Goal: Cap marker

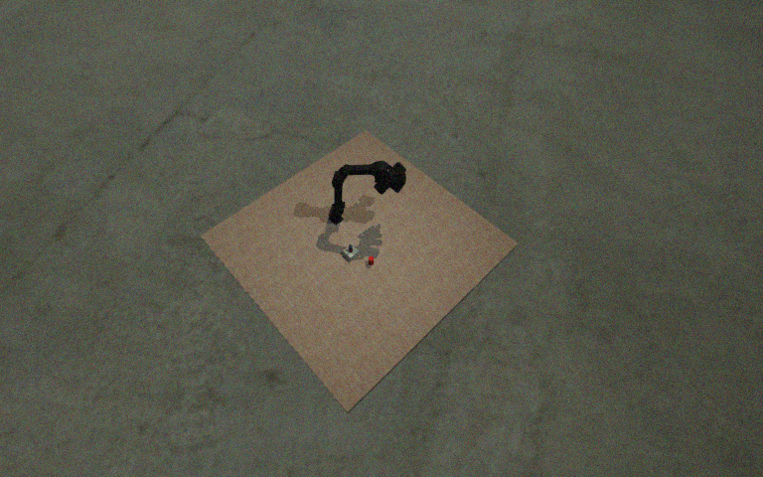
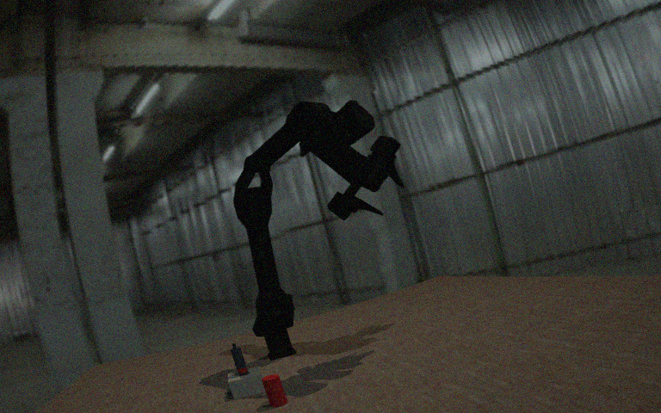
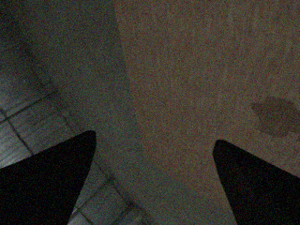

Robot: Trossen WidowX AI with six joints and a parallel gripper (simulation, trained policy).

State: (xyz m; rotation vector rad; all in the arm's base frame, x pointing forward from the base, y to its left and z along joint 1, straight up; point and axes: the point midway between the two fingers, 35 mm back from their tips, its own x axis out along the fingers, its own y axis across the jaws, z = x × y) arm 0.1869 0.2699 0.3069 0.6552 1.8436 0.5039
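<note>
The red cap lies 340 mm to the right of my gripper tip, 260 mm below it and 190 mm ahead of it. From my gripper tip the other things lie so: holder block 390 mm to the right, 260 mm below, 70 mm ahead.
</note>
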